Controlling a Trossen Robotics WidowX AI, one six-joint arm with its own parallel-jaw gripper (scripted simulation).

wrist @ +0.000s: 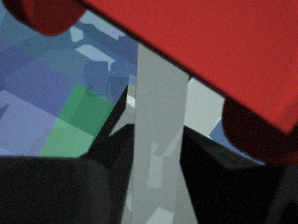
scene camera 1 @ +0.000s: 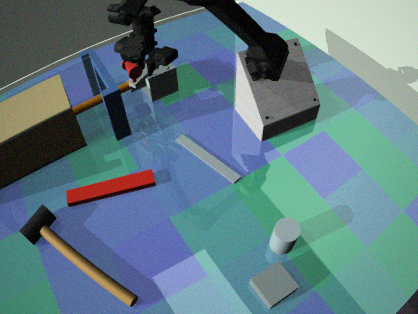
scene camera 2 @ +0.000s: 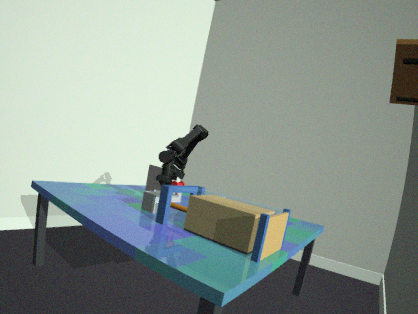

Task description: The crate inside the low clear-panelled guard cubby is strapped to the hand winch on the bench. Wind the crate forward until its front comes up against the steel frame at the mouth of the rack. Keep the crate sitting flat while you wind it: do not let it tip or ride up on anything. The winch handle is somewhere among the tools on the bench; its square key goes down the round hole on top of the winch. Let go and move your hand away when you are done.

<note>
In view: the gripper [scene camera 1: 146, 74], a grey flat bar [scene camera 1: 232, 176], a red bar [scene camera 1: 129, 183], a hammer [scene camera 1: 38, 226], a grey flat block [scene camera 1: 274, 282], a red knob [wrist: 240, 57] and a grey winch [scene camera 1: 163, 82].
The gripper is seen too in the wrist view [wrist: 155, 132]. The wrist view misses the grey flat bar: it is out of frame. The wrist view does not show the red bar: it is out of frame.
</note>
